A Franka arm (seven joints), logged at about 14 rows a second.
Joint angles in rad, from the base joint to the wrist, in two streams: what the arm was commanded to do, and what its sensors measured. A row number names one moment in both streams.
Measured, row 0:
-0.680 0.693 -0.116 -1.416 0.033 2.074 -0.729
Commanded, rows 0 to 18:
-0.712 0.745 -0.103 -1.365 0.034 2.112 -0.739
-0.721 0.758 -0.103 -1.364 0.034 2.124 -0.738
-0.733 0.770 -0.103 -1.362 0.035 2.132 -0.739
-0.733 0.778 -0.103 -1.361 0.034 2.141 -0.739
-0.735 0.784 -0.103 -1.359 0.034 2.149 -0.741
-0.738 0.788 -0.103 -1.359 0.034 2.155 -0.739
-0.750 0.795 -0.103 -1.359 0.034 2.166 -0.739
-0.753 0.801 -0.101 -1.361 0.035 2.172 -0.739
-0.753 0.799 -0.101 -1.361 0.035 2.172 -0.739
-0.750 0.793 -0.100 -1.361 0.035 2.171 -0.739
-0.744 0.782 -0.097 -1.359 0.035 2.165 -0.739
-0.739 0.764 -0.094 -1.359 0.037 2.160 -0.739
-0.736 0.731 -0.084 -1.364 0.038 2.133 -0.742
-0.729 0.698 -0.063 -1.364 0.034 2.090 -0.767
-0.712 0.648 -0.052 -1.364 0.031 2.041 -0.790
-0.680 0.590 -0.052 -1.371 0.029 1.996 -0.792
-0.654 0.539 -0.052 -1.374 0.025 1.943 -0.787
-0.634 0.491 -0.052 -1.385 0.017 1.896 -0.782
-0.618 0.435 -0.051 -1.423 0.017 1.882 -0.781
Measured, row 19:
-0.645 0.559 -0.050 -1.333 0.031 1.923 -0.770
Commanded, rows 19 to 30:
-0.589 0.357 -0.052 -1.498 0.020 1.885 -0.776
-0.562 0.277 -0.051 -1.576 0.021 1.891 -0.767
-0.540 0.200 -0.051 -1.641 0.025 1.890 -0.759
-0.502 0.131 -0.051 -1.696 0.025 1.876 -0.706
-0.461 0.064 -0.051 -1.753 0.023 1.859 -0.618
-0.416 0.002 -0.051 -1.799 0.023 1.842 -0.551
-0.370 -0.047 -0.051 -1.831 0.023 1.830 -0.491
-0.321 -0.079 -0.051 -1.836 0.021 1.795 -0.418
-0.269 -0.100 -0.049 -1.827 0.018 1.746 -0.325
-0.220 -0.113 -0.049 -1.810 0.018 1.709 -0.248
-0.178 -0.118 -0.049 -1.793 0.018 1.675 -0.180
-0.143 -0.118 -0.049 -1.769 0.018 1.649 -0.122
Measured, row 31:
-0.203 -0.101 -0.035 -1.785 0.030 1.692 -0.222
